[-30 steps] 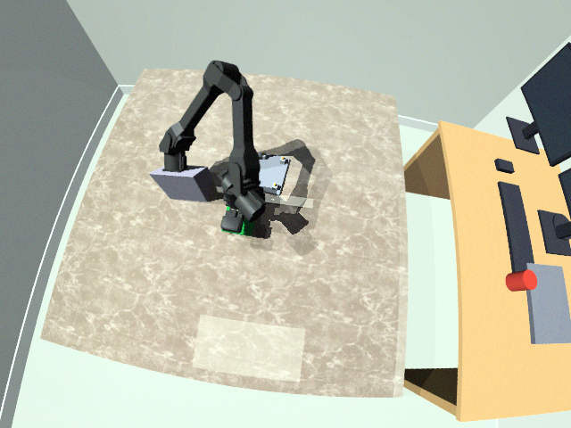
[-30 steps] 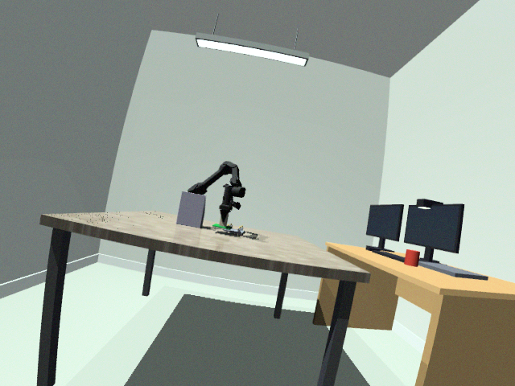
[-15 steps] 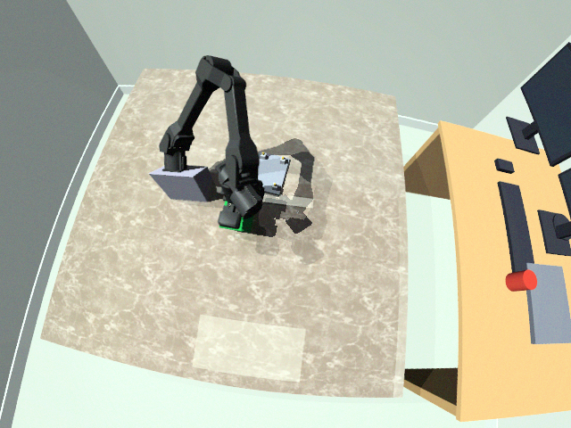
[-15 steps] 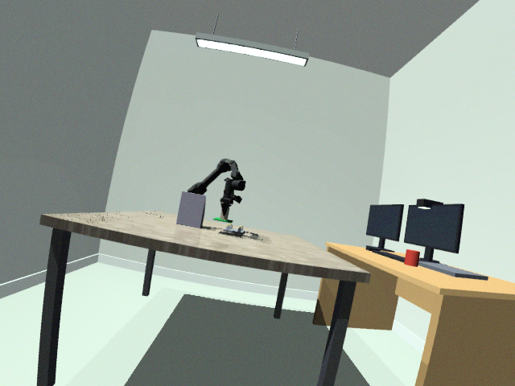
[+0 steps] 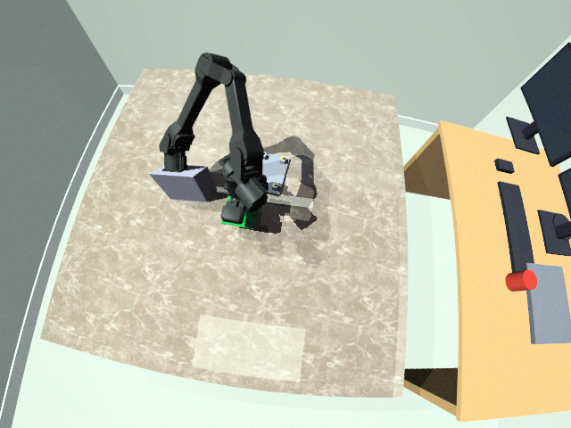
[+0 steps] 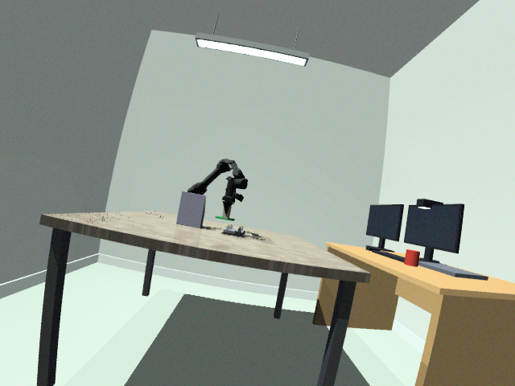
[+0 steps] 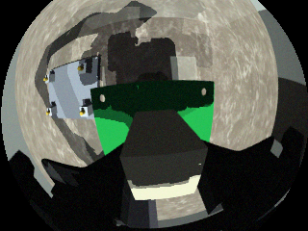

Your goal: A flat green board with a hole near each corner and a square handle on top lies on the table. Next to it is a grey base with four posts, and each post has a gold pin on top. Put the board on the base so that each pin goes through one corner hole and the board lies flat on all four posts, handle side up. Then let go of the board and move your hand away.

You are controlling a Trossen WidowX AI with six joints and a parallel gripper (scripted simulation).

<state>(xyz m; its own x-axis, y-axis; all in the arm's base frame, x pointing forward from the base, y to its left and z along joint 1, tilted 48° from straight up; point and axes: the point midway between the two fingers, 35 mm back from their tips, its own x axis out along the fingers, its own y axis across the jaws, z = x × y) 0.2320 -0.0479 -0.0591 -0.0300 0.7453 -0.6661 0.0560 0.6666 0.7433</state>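
Now: the grey base 7 cm ahead of my gripper tip, 17 cm to the left of it and 11 cm below it. The rest, counted from my gripper tip: green board 1 cm below.
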